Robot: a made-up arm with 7 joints. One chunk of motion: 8 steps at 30 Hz.
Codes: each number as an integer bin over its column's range. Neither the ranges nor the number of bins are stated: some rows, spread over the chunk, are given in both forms.
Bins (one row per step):
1: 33 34 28 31 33 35
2: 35 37 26 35 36 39
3: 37 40 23 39 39 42
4: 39 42 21 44 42 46
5: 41 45 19 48 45 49
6: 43 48 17 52 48 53
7: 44 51 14 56 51 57
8: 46 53 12 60 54 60
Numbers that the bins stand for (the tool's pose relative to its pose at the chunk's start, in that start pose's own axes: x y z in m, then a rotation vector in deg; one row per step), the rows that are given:
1: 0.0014 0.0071 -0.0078 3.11 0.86 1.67
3: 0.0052 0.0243 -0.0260 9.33 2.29 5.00
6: 0.0110 0.0471 -0.0479 19.44 4.43 10.24
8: 0.0138 0.0614 -0.0662 25.67 5.86 13.57
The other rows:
2: 0.0033 0.0157 -0.0151 6.22 1.57 3.57
4: 0.0071 0.0300 -0.0333 13.22 3.00 6.90
5: 0.0090 0.0386 -0.0406 16.33 3.71 8.33
7: 0.0119 0.0557 -0.0589 22.56 5.14 12.14

